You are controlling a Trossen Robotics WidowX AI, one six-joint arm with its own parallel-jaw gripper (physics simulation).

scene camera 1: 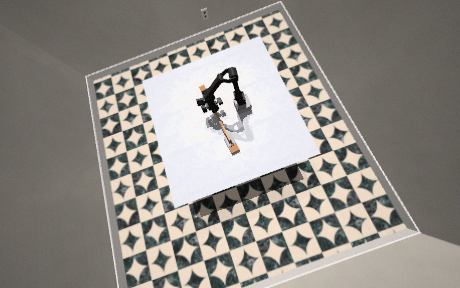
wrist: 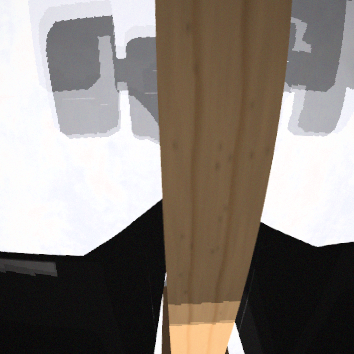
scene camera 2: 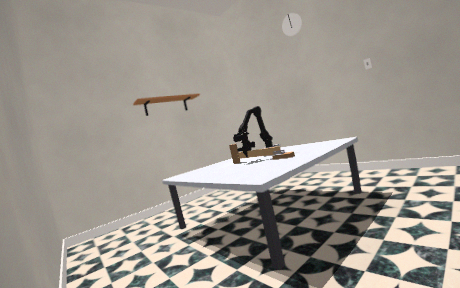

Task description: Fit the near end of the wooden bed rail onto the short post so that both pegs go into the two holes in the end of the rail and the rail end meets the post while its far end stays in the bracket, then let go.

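Where they show: gripper, fingertip midpoint: (scene camera 2: 248, 157); arm's base, link origin: (scene camera 1: 241, 101) (scene camera 2: 269, 146).
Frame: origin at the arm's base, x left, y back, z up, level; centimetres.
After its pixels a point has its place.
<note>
The wooden bed rail (scene camera 1: 224, 128) {x 18.5, y -22.0, z 1.6 cm} (scene camera 2: 264, 152) {x 14.9, y -23.8, z -1.5 cm} (wrist: 215, 150) runs between the upright short post (scene camera 1: 202, 88) {x -18.5, y -28.1, z 10.0 cm} (scene camera 2: 234, 154) {x -16.9, y -30.1, z 0.8 cm} and the metal bracket (scene camera 2: 280, 151) {x 30.5, y -22.2, z -2.5 cm} by a low wooden block (scene camera 1: 234, 149) {x 37.2, y -20.1, z -4.5 cm} (scene camera 2: 283, 155) {x 34.3, y -24.2, z -5.5 cm}. My gripper (scene camera 1: 215, 110) {x -4.7, y -25.4, z -3.8 cm} (scene camera 2: 245, 154) {x -4.7, y -25.4, z -3.8 cm} (wrist: 187, 206) {x -4.7, y -25.4, z -3.8 cm} is shut on the rail near its post end, with a finger on either side. In scene camera 2 the rail's near end is close beside the post; whether they touch cannot be told. The rail's far end shows at the bracket. The pegs and holes are too small or hidden to see.
The white table (scene camera 1: 195, 170) {x 42.4, y -58.4, z -8.0 cm} (scene camera 2: 215, 176) {x 7.5, y -70.9, z -8.0 cm} carries the post, the rail, the block and the black arm (scene camera 1: 220, 82) {x 0.0, y -14.1, z 35.2 cm} (scene camera 2: 256, 112) {x 0.4, y -7.4, z 33.9 cm}. The arm's base stands to one side of the rail. A wall shelf (scene camera 2: 167, 99) hangs well away from the table.
</note>
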